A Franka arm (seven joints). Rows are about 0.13 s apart.
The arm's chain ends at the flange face. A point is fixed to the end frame.
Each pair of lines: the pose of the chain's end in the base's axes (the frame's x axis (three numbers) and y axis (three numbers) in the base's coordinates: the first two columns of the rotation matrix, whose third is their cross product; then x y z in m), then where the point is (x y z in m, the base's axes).
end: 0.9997, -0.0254, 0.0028, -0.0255, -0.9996, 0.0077, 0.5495, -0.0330, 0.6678
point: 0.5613 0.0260 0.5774
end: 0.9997, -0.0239, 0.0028, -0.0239, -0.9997, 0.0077, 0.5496, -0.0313, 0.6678
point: 0.5613 0.0277 0.5774
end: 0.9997, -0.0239, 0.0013, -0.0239, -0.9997, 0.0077, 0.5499, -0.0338, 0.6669
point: 0.5614 0.0252 0.5765
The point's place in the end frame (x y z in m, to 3 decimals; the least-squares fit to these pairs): 0.010 -0.060 0.090
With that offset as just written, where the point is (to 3 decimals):
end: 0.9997, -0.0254, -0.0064, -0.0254, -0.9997, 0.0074, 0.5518, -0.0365, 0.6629
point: 0.563 0.023 0.572
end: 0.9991, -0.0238, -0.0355, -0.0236, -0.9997, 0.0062, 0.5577, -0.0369, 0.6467
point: 0.566 0.022 0.556
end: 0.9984, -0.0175, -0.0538, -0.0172, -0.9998, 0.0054, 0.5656, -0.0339, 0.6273
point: 0.572 0.026 0.537
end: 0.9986, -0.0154, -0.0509, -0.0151, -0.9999, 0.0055, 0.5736, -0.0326, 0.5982
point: 0.580 0.027 0.507
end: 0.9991, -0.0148, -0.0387, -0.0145, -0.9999, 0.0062, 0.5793, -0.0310, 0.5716
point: 0.587 0.028 0.481
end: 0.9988, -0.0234, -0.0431, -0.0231, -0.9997, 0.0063, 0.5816, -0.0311, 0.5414
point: 0.589 0.028 0.451
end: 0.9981, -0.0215, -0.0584, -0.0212, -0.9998, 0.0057, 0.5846, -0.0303, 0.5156
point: 0.591 0.029 0.425
